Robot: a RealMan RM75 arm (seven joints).
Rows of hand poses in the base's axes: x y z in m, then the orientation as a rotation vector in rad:
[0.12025, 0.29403, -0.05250, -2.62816, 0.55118, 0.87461]
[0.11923, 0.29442, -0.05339, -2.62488, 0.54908, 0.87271]
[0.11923, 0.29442, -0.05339, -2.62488, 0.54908, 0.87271]
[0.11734, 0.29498, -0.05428, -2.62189, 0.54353, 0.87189]
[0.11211, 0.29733, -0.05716, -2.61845, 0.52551, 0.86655]
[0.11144, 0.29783, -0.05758, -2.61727, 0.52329, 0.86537]
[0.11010, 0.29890, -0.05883, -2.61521, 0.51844, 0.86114]
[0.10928, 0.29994, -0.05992, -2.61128, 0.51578, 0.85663]
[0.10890, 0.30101, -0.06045, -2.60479, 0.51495, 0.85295]
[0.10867, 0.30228, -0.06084, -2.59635, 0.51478, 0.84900]
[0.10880, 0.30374, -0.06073, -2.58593, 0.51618, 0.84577]
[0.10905, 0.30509, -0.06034, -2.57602, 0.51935, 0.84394]
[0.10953, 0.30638, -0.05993, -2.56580, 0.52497, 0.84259]
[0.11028, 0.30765, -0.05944, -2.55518, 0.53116, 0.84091]
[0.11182, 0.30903, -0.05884, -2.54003, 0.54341, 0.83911]
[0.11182, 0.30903, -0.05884, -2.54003, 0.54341, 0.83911]
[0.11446, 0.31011, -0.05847, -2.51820, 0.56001, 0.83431]
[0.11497, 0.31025, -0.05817, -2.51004, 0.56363, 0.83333]
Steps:
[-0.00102, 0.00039, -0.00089, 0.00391, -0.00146, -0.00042]
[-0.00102, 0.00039, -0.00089, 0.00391, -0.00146, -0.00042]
[-0.00291, 0.00095, -0.00178, 0.00872, -0.00267, 0.00153]
[-0.00814, 0.00330, -0.00466, 0.01911, -0.00882, 0.00983]
[-0.00881, 0.00380, -0.00508, 0.02111, -0.00990, 0.01047]
[-0.01015, 0.00487, -0.00633, 0.02523, -0.01346, 0.01173]
[-0.01097, 0.00591, -0.00742, 0.03022, -0.01680, 0.01092]
[-0.01135, 0.00698, -0.00795, 0.03670, -0.01918, 0.00819]
[-0.01158, 0.00825, -0.00834, 0.04469, -0.02155, 0.00424]
[-0.01145, 0.00971, -0.00823, 0.05376, -0.02309, -0.00128]
[-0.01120, 0.01106, -0.00784, 0.06155, -0.02340, -0.00741]
[-0.01072, 0.01235, -0.00743, 0.06863, -0.02298, -0.01507]
[-0.00997, 0.01362, -0.00694, 0.07587, -0.02268, -0.02330]
[-0.00843, 0.01500, -0.00634, 0.08476, -0.02130, -0.03703]
[-0.00843, 0.01500, -0.00634, 0.08476, -0.02130, -0.03703]
[-0.00579, 0.01608, -0.00597, 0.09808, -0.02097, -0.05670]
[-0.00528, 0.01622, -0.00567, 0.10394, -0.02064, -0.06235]

